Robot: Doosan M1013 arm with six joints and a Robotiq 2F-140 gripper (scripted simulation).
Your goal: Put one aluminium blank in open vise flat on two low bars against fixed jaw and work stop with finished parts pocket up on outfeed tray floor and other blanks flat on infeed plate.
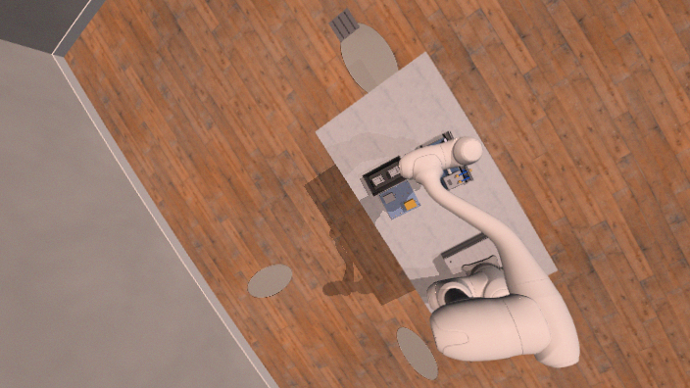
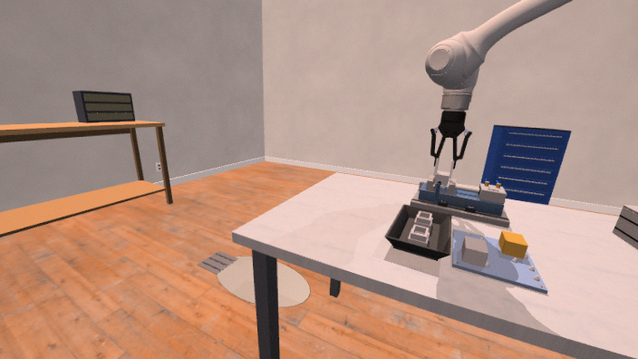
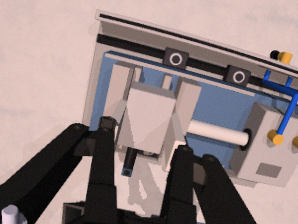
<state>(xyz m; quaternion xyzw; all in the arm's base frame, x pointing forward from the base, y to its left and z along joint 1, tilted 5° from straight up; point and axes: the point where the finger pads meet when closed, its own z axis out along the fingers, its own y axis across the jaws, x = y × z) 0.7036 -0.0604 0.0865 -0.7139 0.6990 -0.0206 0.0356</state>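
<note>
My gripper is now 50 mm to the right of the dark work stop rod and 50 mm above it. The rest, counted from my hand: moving jaw 40 mm behind, 10 mm to the left, 60 mm below; fixed jaw 30 mm ahead, 10 mm to the left, 60 mm below; piston rod 90 mm behind, 60 mm below.
</note>
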